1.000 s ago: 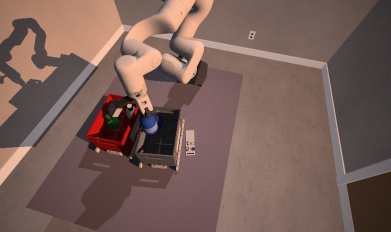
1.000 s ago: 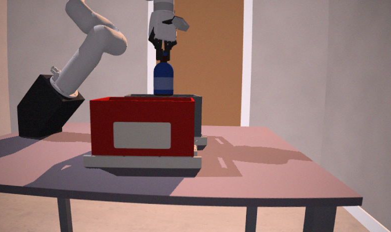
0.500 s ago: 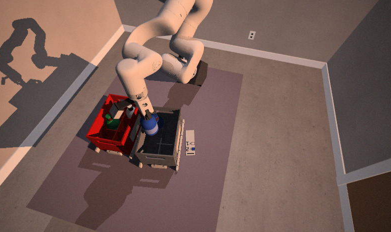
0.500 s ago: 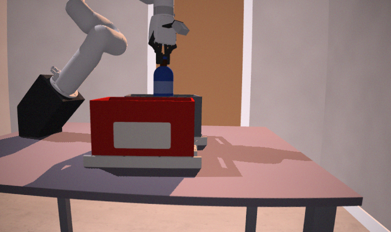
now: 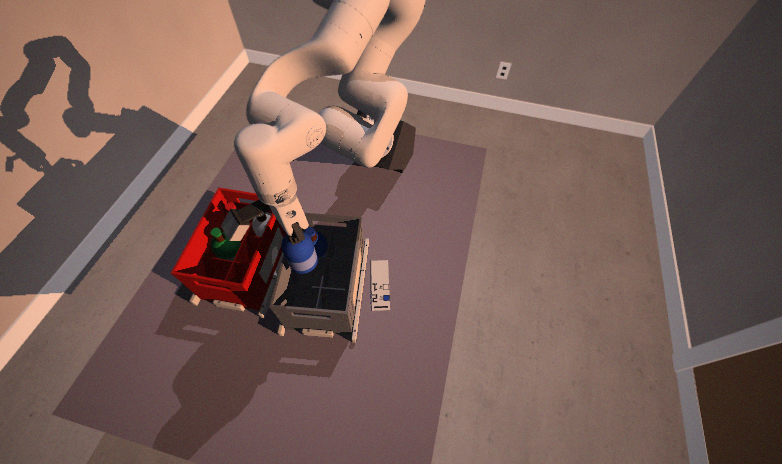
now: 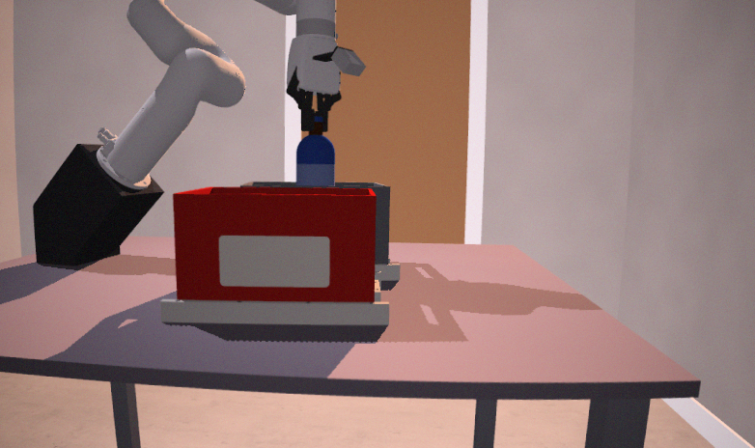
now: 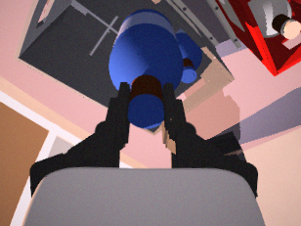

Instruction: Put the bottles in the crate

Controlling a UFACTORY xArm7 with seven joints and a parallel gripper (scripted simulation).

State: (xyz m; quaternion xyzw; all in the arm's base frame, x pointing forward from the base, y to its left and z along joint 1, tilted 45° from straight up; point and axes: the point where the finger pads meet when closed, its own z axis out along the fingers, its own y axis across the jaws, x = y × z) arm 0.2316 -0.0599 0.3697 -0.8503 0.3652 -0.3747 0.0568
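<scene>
Right now the grey crate is 4 cm to the left of my hand and 21 cm below it. Round my hand: white bottle (14 cm behind, 15 cm to the right, 21 cm below); red crate (6 cm behind, 20 cm to the right, 21 cm below); green bottle (6 cm behind, 25 cm to the right, 21 cm below).
</scene>
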